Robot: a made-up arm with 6 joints. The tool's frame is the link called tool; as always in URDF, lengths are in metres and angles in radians. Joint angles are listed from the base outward.
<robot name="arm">
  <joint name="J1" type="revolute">
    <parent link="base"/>
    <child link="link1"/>
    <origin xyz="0 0 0.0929"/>
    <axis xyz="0 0 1"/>
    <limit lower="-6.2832" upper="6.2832"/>
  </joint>
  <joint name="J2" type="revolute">
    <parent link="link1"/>
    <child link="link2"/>
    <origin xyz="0 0.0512 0"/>
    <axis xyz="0 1 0"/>
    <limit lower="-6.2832" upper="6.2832"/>
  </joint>
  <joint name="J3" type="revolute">
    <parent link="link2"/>
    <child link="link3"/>
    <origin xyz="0 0 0.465"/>
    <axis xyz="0 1 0"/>
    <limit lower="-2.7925" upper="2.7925"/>
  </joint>
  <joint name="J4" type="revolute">
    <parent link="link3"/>
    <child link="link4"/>
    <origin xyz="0 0 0.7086"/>
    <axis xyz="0 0 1"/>
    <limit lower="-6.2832" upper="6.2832"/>
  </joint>
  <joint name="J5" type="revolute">
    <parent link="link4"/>
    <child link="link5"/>
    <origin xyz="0 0 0"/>
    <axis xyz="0 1 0"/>
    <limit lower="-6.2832" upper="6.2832"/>
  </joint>
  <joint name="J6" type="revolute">
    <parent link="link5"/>
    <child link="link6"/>
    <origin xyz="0 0 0.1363"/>
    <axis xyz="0 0 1"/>
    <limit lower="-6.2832" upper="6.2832"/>
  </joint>
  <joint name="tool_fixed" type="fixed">
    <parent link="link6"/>
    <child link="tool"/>
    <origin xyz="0 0 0"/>
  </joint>
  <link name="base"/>
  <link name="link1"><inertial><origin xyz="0.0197 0.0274 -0.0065"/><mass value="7.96"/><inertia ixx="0.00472" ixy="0" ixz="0" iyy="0.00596" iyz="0" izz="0.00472"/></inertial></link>
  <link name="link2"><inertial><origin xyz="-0.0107 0.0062 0.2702"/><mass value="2.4"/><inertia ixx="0.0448" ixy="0" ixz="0" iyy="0.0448" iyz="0" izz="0.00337"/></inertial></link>
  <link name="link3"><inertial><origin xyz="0.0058 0.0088 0.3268"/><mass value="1.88"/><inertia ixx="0.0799" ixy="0" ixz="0" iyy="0.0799" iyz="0" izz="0.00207"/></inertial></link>
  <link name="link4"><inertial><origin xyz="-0.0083 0.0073 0.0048"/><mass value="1.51"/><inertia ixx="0.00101" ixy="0" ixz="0" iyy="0.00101" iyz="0" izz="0.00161"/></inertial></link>
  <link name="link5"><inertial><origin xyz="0.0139 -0.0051 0.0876"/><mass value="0.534"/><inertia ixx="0.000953" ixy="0" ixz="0" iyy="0.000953" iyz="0" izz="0.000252"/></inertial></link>
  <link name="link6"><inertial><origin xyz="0.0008 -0.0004 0.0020"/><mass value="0.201"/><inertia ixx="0.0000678" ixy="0" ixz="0" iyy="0.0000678" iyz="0" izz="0.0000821"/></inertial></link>
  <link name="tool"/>
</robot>
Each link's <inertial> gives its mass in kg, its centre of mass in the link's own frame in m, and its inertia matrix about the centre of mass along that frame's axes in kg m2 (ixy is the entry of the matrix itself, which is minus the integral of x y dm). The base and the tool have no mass. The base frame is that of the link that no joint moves.
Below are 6 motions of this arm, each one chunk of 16 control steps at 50 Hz.
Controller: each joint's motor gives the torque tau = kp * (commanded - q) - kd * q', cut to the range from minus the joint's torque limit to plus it. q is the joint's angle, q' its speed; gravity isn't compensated. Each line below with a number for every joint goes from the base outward.
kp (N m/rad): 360 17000 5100 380 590 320
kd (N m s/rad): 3.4 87 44 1.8 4 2
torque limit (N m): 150 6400 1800 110 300 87
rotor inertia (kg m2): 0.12 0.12 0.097 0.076 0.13 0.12
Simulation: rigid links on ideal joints. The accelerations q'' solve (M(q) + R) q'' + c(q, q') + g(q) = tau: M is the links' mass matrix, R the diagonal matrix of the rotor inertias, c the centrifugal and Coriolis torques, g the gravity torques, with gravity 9.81 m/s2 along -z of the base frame. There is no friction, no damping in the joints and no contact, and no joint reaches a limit. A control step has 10 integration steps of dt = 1/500 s. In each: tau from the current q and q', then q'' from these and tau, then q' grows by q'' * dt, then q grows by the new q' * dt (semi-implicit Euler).
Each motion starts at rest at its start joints. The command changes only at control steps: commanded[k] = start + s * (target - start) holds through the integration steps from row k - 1 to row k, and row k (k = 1, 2, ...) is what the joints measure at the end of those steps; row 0 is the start. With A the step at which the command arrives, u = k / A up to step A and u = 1 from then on. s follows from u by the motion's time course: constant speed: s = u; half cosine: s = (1 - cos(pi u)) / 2; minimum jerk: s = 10 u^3 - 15 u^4 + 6 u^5; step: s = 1 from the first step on.
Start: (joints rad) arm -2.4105 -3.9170 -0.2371 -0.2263 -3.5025 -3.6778
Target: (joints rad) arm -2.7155 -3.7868 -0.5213 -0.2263 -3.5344 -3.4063
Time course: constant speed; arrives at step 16
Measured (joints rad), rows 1 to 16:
1: -2.4113 -3.9069 -0.2524 -0.2263 -3.5041 -3.6696
2: -2.4135 -3.8969 -0.2666 -0.2264 -3.5079 -3.6482
3: -2.4179 -3.8880 -0.2827 -0.2265 -3.5116 -3.6211
4: -2.4251 -3.8805 -0.3011 -0.2266 -3.5135 -3.5985
5: -2.4357 -3.8735 -0.3210 -0.2263 -3.5140 -3.5838
6: -2.4502 -3.8663 -0.3406 -0.2261 -3.5148 -3.5728
7: -2.4687 -3.8583 -0.3588 -0.2261 -3.5167 -3.5595
8: -2.4912 -3.8496 -0.3758 -0.2262 -3.5194 -3.5414
9: -2.5173 -3.8408 -0.3923 -0.2264 -3.5221 -3.5209
10: -2.5468 -3.8324 -0.4094 -0.2264 -3.5244 -3.5016
11: -2.5788 -3.8245 -0.4274 -0.2264 -3.5262 -3.4851
12: -2.6127 -3.8168 -0.4460 -0.2263 -3.5279 -3.4703
13: -2.6477 -3.8091 -0.4646 -0.2263 -3.5296 -3.4548
14: -2.6830 -3.8010 -0.4826 -0.2263 -3.5316 -3.4376
15: -2.7178 -3.7927 -0.5001 -0.2264 -3.5338 -3.4194
16: -2.7513 -3.7842 -0.5173 -0.2265 -3.5360 -3.4015

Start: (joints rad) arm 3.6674 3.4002 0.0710 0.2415 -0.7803 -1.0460
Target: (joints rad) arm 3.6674 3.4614 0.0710 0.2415 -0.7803 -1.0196
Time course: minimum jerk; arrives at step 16
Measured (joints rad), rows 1 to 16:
1: 3.6676 3.4000 0.0706 0.2415 -0.7798 -1.0460
2: 3.6677 3.4002 0.0692 0.2414 -0.7796 -1.0457
3: 3.6672 3.4016 0.0679 0.2414 -0.7803 -1.0450
4: 3.6659 3.4048 0.0673 0.2414 -0.7811 -1.0436
5: 3.6641 3.4100 0.0678 0.2413 -0.7811 -1.0413
6: 3.6627 3.4166 0.0691 0.2412 -0.7804 -1.0384
7: 3.6623 3.4241 0.0705 0.2412 -0.7797 -1.0353
8: 3.6631 3.4317 0.0714 0.2413 -0.7795 -1.0320
9: 3.6650 3.4389 0.0718 0.2414 -0.7795 -1.0289
10: 3.6674 3.4454 0.0718 0.2414 -0.7797 -1.0260
11: 3.6699 3.4511 0.0716 0.2415 -0.7797 -1.0234
12: 3.6720 3.4557 0.0715 0.2416 -0.7796 -1.0214
13: 3.6734 3.4589 0.0716 0.2416 -0.7795 -1.0200
14: 3.6739 3.4608 0.0716 0.2417 -0.7794 -1.0194
15: 3.6736 3.4613 0.0712 0.2416 -0.7794 -1.0192
16: 3.6725 3.4609 0.0704 0.2416 -0.7796 -1.0195

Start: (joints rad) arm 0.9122 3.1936 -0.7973 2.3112 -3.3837 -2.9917
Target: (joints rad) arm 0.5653 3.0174 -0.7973 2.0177 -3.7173 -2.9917
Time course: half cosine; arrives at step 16
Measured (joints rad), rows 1 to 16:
1: 0.9119 3.1923 -0.7948 2.3090 -3.3857 -2.9917
2: 0.9104 3.1887 -0.7914 2.3005 -3.3938 -2.9917
3: 0.9063 3.1808 -0.7894 2.2844 -3.4103 -2.9917
4: 0.8974 3.1687 -0.7904 2.2631 -3.4339 -2.9917
5: 0.8817 3.1534 -0.7932 2.2393 -3.4620 -2.9917
6: 0.8579 3.1366 -0.7959 2.2132 -3.4927 -2.9917
7: 0.8260 3.1194 -0.7972 2.1847 -3.5250 -2.9917
8: 0.7871 3.1022 -0.7972 2.1551 -3.5581 -2.9917
9: 0.7432 3.0852 -0.7967 2.1261 -3.5908 -2.9917
10: 0.6967 3.0687 -0.7967 2.0989 -3.6221 -2.9917
11: 0.6497 3.0532 -0.7975 2.0742 -3.6509 -2.9917
12: 0.6045 3.0397 -0.7986 2.0529 -3.6758 -2.9917
13: 0.5630 3.0289 -0.7992 2.0359 -3.6958 -2.9917
14: 0.5269 3.0213 -0.7991 2.0239 -3.7101 -2.9917
15: 0.4981 3.0173 -0.7984 2.0172 -3.7180 -2.9917
16: 0.4783 3.0166 -0.7975 2.0162 -3.7195 -2.9917

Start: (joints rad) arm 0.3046 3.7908 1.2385 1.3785 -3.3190 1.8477
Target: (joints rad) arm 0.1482 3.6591 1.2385 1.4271 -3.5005 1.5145
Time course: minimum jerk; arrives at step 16
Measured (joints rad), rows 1 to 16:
1: 0.3046 3.7893 1.2373 1.3786 -3.3192 1.8473
2: 0.3046 3.7862 1.2351 1.3791 -3.3211 1.8445
3: 0.3045 3.7812 1.2345 1.3808 -3.3268 1.8354
4: 0.3040 3.7739 1.2354 1.3839 -3.3375 1.8168
5: 0.3025 3.7637 1.2365 1.3883 -3.3527 1.7882
6: 0.2996 3.7506 1.2364 1.3934 -3.3711 1.7521
7: 0.2943 3.7353 1.2351 1.3989 -3.3914 1.7122
8: 0.2862 3.7191 1.2333 1.4047 -3.4127 1.6714
9: 0.2747 3.7034 1.2319 1.4105 -3.4340 1.6319
10: 0.2593 3.6892 1.2314 1.4159 -3.4540 1.5951
11: 0.2401 3.6772 1.2315 1.4205 -3.4713 1.5629
12: 0.2174 3.6678 1.2317 1.4239 -3.4849 1.5374
13: 0.1919 3.6612 1.2317 1.4262 -3.4943 1.5202
14: 0.1647 3.6576 1.2318 1.4274 -3.4997 1.5115
15: 0.1371 3.6564 1.2323 1.4276 -3.5015 1.5101
16: 0.1107 3.6569 1.2334 1.4273 -3.5012 1.5131

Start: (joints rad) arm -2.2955 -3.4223 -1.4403 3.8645 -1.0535 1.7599
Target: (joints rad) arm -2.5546 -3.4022 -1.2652 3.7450 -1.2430 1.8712
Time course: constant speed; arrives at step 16
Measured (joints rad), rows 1 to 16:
1: -2.2960 -3.4224 -1.4326 3.8605 -1.0609 1.7633
2: -2.2981 -3.4192 -1.4182 3.8500 -1.0772 1.7720
3: -2.3026 -3.4154 -1.4010 3.8376 -1.0947 1.7831
4: -2.3100 -3.4129 -1.3864 3.8286 -1.1078 1.7924
5: -2.3209 -3.4123 -1.3762 3.8234 -1.1174 1.7985
6: -2.3354 -3.4126 -1.3686 3.8187 -1.1271 1.8030
7: -2.3535 -3.4124 -1.3606 3.8120 -1.1384 1.8084
8: -2.3752 -3.4111 -1.3501 3.8037 -1.1507 1.8158
9: -2.3999 -3.4091 -1.3375 3.7949 -1.1631 1.8242
10: -2.4272 -3.4071 -1.3246 3.7865 -1.1752 1.8321
11: -2.4561 -3.4057 -1.3129 3.7787 -1.1870 1.8389
12: -2.4859 -3.4049 -1.3026 3.7712 -1.1986 1.8450
13: -2.5157 -3.4041 -1.2929 3.7640 -1.2099 1.8513
14: -2.5446 -3.4031 -1.2827 3.7565 -1.2214 1.8584
15: -2.5719 -3.4018 -1.2717 3.7486 -1.2331 1.8658
16: -2.5970 -3.4002 -1.2601 3.7405 -1.2452 1.8732

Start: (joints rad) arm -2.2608 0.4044 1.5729 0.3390 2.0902 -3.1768
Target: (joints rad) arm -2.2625 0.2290 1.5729 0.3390 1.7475 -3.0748
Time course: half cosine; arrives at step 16
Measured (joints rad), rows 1 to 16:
1: -2.2609 0.4038 1.5753 0.3388 2.0874 -3.1763
2: -2.2612 0.3995 1.5798 0.3380 2.0769 -3.1742
3: -2.2616 0.3909 1.5813 0.3370 2.0584 -3.1693
4: -2.2620 0.3786 1.5794 0.3372 2.0349 -3.1618
5: -2.2625 0.3637 1.5766 0.3384 2.0086 -3.1528
6: -2.2629 0.3477 1.5750 0.3392 1.9792 -3.1432
7: -2.2634 0.3312 1.5753 0.3388 1.9463 -3.1335
8: -2.2637 0.3142 1.5762 0.3380 1.9115 -3.1237
9: -2.2639 0.2972 1.5765 0.3377 1.8772 -3.1136
10: -2.2639 0.2806 1.5759 0.3382 1.8452 -3.1037
11: -2.2637 0.2654 1.5749 0.3387 1.8162 -3.0945
12: -2.2633 0.2524 1.5743 0.3389 1.7909 -3.0867
13: -2.2627 0.2421 1.5743 0.3387 1.7701 -3.0806
14: -2.2620 0.2347 1.5746 0.3386 1.7550 -3.0763
15: -2.2611 0.2305 1.5749 0.3386 1.7463 -3.0738
16: -2.2602 0.2296 1.5750 0.3387 1.7443 -3.0732

